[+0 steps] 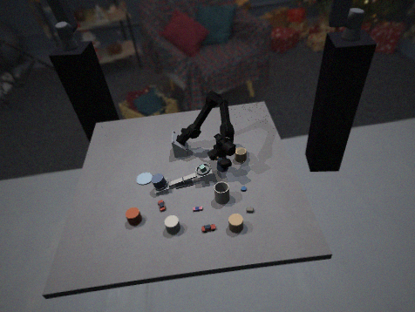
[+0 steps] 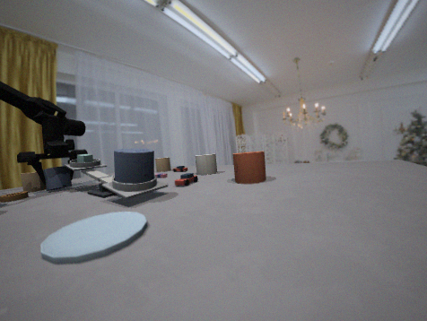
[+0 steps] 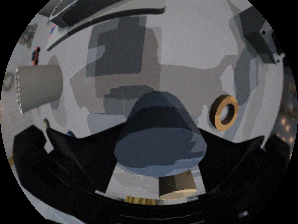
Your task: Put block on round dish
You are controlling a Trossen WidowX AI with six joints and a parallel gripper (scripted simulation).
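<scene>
My gripper tip is now 80 mm short of the block, 110 mm to the left of it and 60 mm below it. Round my gripper tip: pale blue round dish: 70 mm ahead, 480 mm to the right, 20 mm below; small balance: 120 mm ahead, 230 mm to the right, 10 mm above; blue cup: 160 mm ahead, 380 mm to the right, 30 mm above.
</scene>
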